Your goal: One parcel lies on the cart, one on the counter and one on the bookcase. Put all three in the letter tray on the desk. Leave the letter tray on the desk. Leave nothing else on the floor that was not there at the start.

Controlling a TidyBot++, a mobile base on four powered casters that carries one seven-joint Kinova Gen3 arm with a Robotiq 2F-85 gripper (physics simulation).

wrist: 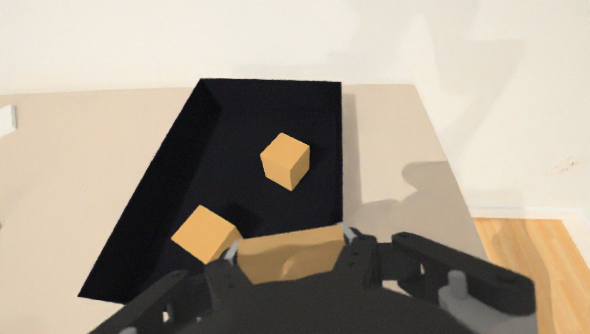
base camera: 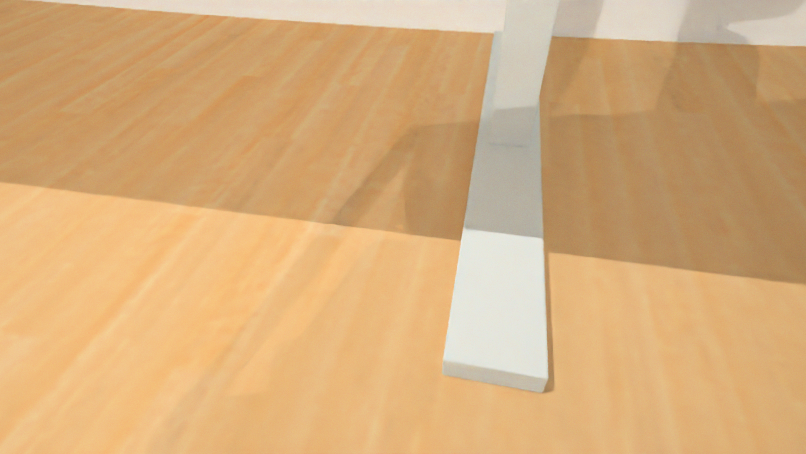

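Note:
The black letter tray lies on the beige desk in the wrist view. One orange-tan parcel sits inside it toward the back right. A second parcel sits inside it near the front left, close to the left finger in the picture. My gripper is shut on a third parcel and holds it over the near part of the tray. The gripper's body hides the tray's near right part. How high the held parcel is above the tray floor is hard to tell.
A wall stands behind the desk. A white object shows at the left edge of the wrist view. The desk's right edge drops to wooden floor. In the base view, a white desk leg foot lies ahead on the floor.

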